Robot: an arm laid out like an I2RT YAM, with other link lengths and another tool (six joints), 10 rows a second.
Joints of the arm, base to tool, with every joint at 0 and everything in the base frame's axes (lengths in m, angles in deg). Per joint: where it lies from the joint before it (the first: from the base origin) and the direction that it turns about. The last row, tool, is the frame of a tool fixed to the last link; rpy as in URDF.
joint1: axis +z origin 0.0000 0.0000 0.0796
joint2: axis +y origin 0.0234 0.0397 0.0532
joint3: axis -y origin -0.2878 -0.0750 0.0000
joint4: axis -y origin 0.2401 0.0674 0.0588
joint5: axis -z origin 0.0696 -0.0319 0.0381
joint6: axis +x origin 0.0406 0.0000 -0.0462
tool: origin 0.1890 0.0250 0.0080 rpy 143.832 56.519 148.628
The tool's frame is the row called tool.
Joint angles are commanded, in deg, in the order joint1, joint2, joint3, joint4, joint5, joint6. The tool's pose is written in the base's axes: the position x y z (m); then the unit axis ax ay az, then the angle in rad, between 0 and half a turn. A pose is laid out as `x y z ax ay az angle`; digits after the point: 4 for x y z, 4 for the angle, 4 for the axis.
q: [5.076 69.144 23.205 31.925 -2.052 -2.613]
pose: 0.4145 0.0707 0.1967 0.0364 0.9875 0.1532 2.3329
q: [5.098 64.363 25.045 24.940 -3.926 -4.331]
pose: 0.4037 0.0776 0.2099 0.0126 0.9885 0.1507 2.3412
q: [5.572 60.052 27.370 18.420 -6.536 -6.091]
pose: 0.3917 0.0903 0.2267 -0.0213 0.9878 0.1544 2.3440
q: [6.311 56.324 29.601 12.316 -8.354 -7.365]
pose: 0.3788 0.1014 0.2407 -0.0484 0.9863 0.1579 2.3504
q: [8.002 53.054 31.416 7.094 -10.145 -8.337]
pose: 0.3632 0.1178 0.2522 -0.0816 0.9826 0.1667 2.3600
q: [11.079 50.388 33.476 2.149 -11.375 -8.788]
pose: 0.3453 0.1399 0.2633 -0.1191 0.9763 0.1806 2.3754
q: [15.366 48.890 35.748 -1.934 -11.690 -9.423]
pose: 0.3275 0.1648 0.2729 -0.1607 0.9682 0.1919 2.3933
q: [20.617 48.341 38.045 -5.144 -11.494 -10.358]
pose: 0.3086 0.1924 0.2812 -0.2080 0.9573 0.2010 2.4124
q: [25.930 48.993 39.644 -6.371 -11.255 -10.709]
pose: 0.2916 0.2202 0.2858 -0.2514 0.9441 0.2135 2.4336
